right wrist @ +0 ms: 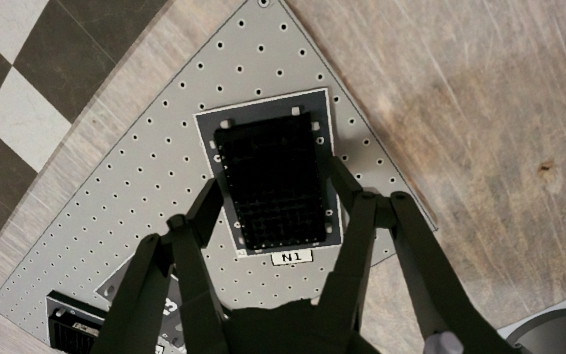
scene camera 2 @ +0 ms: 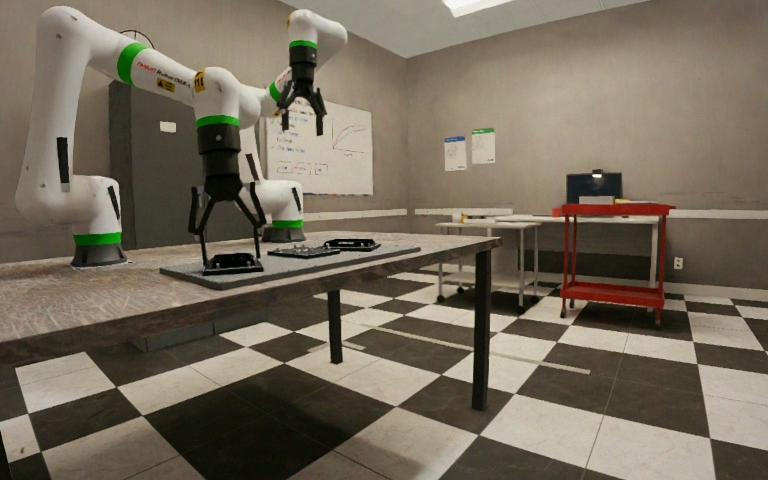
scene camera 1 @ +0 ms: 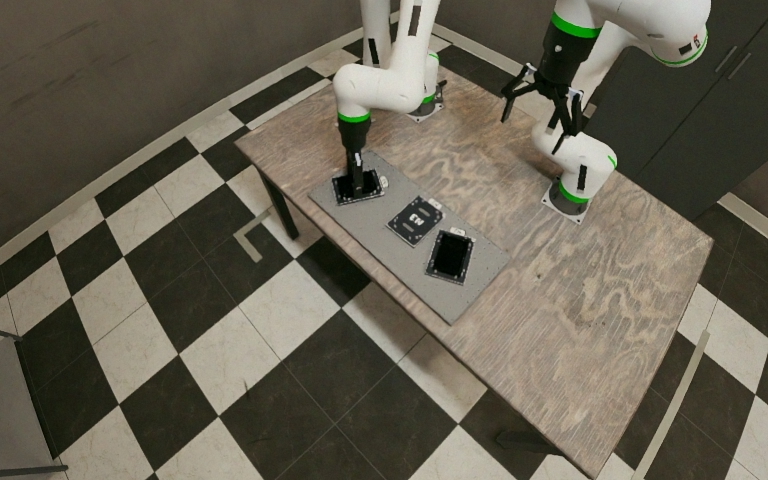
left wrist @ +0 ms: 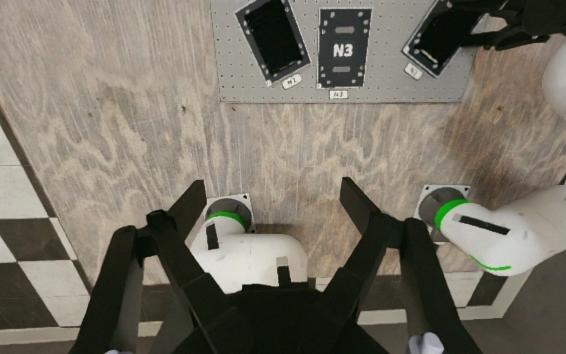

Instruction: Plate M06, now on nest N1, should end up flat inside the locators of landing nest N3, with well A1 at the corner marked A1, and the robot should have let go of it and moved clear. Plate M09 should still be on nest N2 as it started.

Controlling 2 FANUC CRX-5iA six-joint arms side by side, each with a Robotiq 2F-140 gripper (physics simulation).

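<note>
Plate M06 (scene camera 1: 370, 182) (left wrist: 440, 31) (right wrist: 275, 200), black, sits in nest N1 (scene camera 1: 338, 192) (right wrist: 260, 103), whose A1 corner is at its lower left in the right wrist view. My right gripper (scene camera 1: 357, 193) (scene camera 2: 231, 260) is shut on its long sides; no gap beneath it is discernible. Plate M09 (scene camera 1: 451, 255) (scene camera 2: 352, 243) (left wrist: 274, 37) lies in nest N2 (scene camera 1: 431, 270) (left wrist: 302, 59). Landing nest N3 (scene camera 1: 411, 227) (scene camera 2: 300, 250) (left wrist: 343, 76) (right wrist: 112, 286) is bare. My left gripper (scene camera 1: 530, 134) (scene camera 2: 302, 131) (left wrist: 274, 190) is open and empty, high above the table. Plate M06's well marks are unreadable.
The nests stand on a grey perforated board (scene camera 1: 453, 305) (left wrist: 390, 95) on the wooden table (scene camera 1: 566, 316). N3 lies between N1 and N2. In scene camera 2, a red cart (scene camera 2: 614, 210) and white tables stand behind, away from the arms.
</note>
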